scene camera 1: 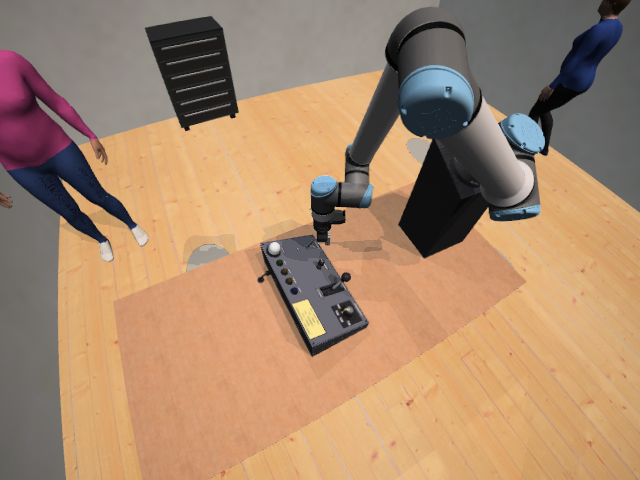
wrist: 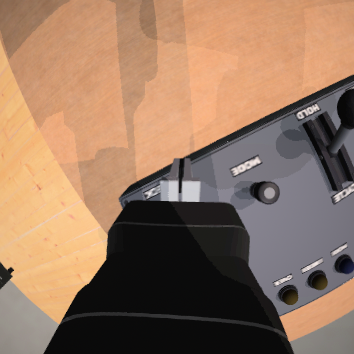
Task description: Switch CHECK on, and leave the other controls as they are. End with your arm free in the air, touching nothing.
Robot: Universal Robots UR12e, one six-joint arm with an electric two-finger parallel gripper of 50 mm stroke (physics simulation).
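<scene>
The control panel is a dark grey box on the brown mat. Its CHECK label is partly covered by the gripper in the wrist view. The small CHECK toggle switch is faint at the panel's far end in the scene view; the gripper hides it in the wrist view, and I cannot tell its position. My gripper is shut with nothing between its fingers, pointing down at the panel's far end beside the CHECK label. Whether it touches the panel or switch cannot be told.
The panel also bears the MODE knob, a ball-topped lever, a rotary knob, a white dome, several coloured buttons and a yellow note. A black side lever sticks out left. Two people stand farther off.
</scene>
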